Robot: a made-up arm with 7 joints.
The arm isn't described. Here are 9 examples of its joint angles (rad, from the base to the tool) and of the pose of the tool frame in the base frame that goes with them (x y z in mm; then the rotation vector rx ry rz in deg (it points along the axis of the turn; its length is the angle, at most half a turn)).
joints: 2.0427 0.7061 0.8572 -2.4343 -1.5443 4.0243 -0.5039
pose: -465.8 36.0 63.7 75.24 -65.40 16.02
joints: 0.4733 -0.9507 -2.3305 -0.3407 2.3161 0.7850 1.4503
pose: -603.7 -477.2 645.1 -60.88 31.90 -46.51
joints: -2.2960 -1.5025 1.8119 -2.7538 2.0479 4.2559 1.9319
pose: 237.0 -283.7 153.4 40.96 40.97 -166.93
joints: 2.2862 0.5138 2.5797 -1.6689 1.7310 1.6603 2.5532
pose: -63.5 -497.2 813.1 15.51 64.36 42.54
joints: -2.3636 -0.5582 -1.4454 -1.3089 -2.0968 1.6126 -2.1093
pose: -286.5 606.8 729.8 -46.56 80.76 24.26
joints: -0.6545 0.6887 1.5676 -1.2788 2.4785 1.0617 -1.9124
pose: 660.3 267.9 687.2 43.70 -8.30 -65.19
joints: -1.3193 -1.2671 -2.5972 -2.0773 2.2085 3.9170 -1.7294
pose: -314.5 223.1 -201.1 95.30 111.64 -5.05
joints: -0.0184 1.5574 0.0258 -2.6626 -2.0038 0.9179 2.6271
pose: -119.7 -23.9 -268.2 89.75 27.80 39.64
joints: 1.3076 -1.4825 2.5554 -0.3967 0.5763 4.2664 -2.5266
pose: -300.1 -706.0 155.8 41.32 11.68 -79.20
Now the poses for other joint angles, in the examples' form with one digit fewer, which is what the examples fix.
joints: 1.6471 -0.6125 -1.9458 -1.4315 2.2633 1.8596 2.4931
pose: 647 -435 459 22.5 25.9 120.3
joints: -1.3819 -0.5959 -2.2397 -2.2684 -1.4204 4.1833 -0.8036
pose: -484 222 144 69.8 -55.7 -23.0
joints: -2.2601 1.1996 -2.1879 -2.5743 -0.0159 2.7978 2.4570
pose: -247 399 498 -101.3 24.7 -21.7
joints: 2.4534 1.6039 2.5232 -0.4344 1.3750 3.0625 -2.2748
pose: -744 372 335 -62.0 -36.0 56.1
